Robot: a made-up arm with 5 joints. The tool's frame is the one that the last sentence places.
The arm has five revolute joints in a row. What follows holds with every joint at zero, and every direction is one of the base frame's. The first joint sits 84 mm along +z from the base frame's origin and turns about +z. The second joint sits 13.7 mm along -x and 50.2 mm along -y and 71.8 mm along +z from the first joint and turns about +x. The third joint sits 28.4 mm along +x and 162.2 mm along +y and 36.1 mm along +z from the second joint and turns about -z. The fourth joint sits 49.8 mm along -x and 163.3 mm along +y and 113.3 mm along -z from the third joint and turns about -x. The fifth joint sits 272.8 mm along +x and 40.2 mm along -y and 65.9 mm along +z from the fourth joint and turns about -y. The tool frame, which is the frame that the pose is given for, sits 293.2 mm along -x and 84 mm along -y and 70.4 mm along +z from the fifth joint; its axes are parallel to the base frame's.
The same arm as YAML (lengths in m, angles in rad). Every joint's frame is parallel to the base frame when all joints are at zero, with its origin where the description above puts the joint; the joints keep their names.
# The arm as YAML. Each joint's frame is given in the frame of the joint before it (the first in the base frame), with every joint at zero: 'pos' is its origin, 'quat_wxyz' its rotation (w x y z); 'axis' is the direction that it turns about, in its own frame. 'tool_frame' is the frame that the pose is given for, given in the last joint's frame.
length_unit: m
angle_unit: rad
joints:
  - joint: joint 1
    pos: [0.0, 0.0, 0.084]
    quat_wxyz: [1.0, 0.0, 0.0, 0.0]
    axis: [0.0, 0.0, 1.0]
  - joint: joint 2
    pos: [-0.0137, -0.0502, 0.0718]
    quat_wxyz: [1.0, 0.0, 0.0, 0.0]
    axis: [1.0, 0.0, 0.0]
  - joint: joint 3
    pos: [0.0284, 0.1622, 0.0361]
    quat_wxyz: [1.0, 0.0, 0.0, 0.0]
    axis: [0.0, 0.0, -1.0]
  - joint: joint 4
    pos: [-0.0498, 0.1633, -0.1133]
    quat_wxyz: [1.0, 0.0, 0.0, 0.0]
    axis: [-1.0, 0.0, 0.0]
  - joint: joint 5
    pos: [0.2728, -0.0402, 0.0659]
    quat_wxyz: [1.0, 0.0, 0.0, 0.0]
    axis: [0.0, -1.0, 0.0]
tool_frame:
  pos: [-0.2932, -0.084, 0.0704]
  quat_wxyz: [1.0, 0.0, 0.0, 0.0]

